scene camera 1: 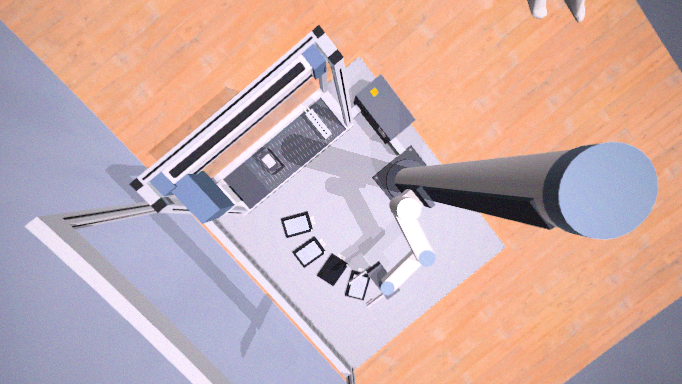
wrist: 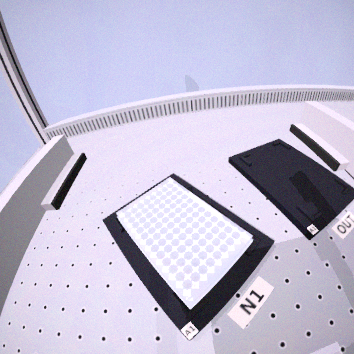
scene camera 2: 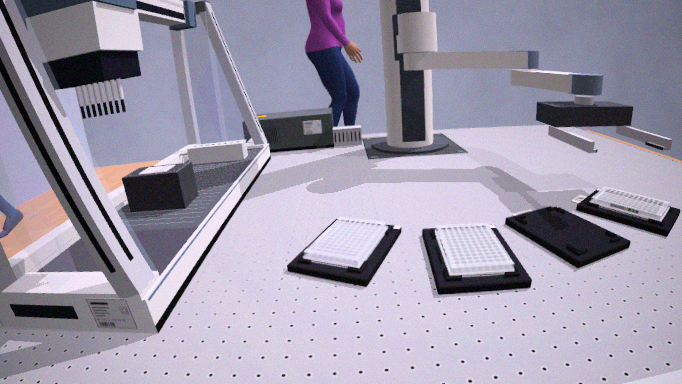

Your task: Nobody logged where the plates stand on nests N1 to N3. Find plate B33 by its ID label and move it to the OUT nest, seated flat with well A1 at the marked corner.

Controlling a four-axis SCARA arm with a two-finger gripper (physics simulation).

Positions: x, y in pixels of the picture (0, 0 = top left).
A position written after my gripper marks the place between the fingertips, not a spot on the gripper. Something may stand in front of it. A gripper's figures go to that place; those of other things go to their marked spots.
Labels:
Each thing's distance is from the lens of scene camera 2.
my gripper (scene camera 2: 632, 146): 74 cm
white well plate (scene camera 2: 347, 242): 53 cm
black nest labelled N1 (scene camera 2: 584, 205): 75 cm
black nest labelled N2 (scene camera 2: 518, 279): 49 cm
The marked spots on the black nest labelled N1 and the black nest labelled N2 are 30 cm apart.

